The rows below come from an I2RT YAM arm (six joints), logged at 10 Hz.
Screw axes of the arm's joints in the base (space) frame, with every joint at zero. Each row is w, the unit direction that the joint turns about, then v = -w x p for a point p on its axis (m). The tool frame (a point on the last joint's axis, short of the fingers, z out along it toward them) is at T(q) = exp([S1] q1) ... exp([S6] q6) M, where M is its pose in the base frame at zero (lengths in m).
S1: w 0 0 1 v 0 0 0
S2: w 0 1 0 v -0.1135 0 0.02
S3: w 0 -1 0 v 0.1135 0 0.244
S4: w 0 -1 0 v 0.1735 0 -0.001
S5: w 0 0 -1 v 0 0.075 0
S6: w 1 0 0 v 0 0.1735 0
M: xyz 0.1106 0 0.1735 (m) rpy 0 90 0 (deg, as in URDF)
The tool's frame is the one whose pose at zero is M.
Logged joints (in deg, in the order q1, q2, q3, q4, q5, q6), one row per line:
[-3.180 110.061 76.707 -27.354 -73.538 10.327]
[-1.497 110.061 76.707 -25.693 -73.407 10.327]
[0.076 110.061 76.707 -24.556 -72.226 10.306]
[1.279 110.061 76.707 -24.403 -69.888 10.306]
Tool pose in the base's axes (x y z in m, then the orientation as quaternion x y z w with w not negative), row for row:
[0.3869 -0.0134 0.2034 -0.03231 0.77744 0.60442 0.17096]
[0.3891 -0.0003 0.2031 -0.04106 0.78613 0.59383 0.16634]
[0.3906 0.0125 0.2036 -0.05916 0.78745 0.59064 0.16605]
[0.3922 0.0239 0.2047 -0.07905 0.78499 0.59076 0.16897]
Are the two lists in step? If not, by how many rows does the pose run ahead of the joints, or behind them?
The pose runs 2 rows behind the joints: the pose in row i belongs to the joints in row i - 2.
